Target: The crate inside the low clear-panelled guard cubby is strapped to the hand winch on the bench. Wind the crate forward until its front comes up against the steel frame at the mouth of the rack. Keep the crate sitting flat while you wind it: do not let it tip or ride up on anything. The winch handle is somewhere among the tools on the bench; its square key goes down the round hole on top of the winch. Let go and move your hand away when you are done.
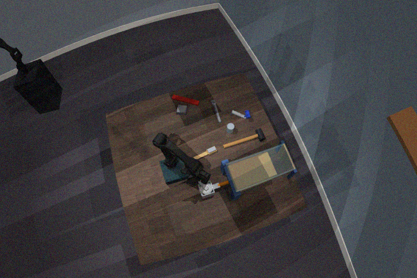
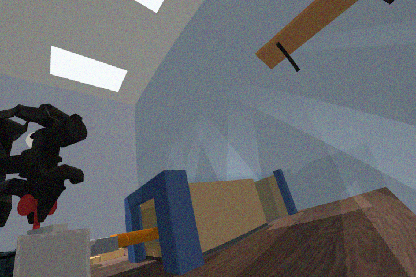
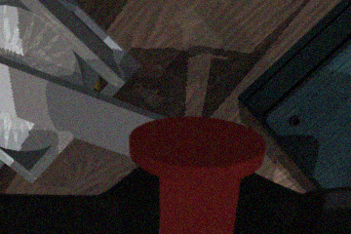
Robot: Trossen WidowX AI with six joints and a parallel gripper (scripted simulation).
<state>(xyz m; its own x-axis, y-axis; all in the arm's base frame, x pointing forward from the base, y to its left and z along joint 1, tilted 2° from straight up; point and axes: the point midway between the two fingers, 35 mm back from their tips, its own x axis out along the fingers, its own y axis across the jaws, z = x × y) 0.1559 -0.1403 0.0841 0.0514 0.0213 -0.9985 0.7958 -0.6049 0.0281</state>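
The red-knobbed winch handle lies 30 mm to the right of my gripper tip, 20 mm ahead of it and 10 mm below it. From my gripper tip the other things lie so: blue steel frame: 210 mm ahead, 60 mm to the right, 10 mm below; then red knob: 20 mm above; then grey winch: 90 mm to the right, 80 mm below, 40 mm ahead.
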